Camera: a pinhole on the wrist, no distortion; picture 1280 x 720 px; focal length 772.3 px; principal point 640.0 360.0 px. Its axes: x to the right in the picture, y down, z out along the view. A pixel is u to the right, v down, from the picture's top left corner.
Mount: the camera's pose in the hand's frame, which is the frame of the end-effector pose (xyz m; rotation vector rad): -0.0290 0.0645 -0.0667 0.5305 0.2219 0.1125
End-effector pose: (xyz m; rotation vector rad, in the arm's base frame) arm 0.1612 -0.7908 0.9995 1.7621 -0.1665 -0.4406
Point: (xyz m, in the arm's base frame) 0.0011 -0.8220 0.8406
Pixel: 196 53
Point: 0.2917 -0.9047 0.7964
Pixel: 1060 51
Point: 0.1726 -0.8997 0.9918
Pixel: 813 541
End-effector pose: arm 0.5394 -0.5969 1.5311 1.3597 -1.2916 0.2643
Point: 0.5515 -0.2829 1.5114
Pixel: behind the camera
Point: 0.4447 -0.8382 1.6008
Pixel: 931 673
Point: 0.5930 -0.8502 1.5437
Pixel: 898 277
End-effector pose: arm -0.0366 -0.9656 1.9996 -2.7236 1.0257 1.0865
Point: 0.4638 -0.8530 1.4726
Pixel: outside the picture
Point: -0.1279 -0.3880 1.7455
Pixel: 185 111
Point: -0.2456 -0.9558 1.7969
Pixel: outside the picture
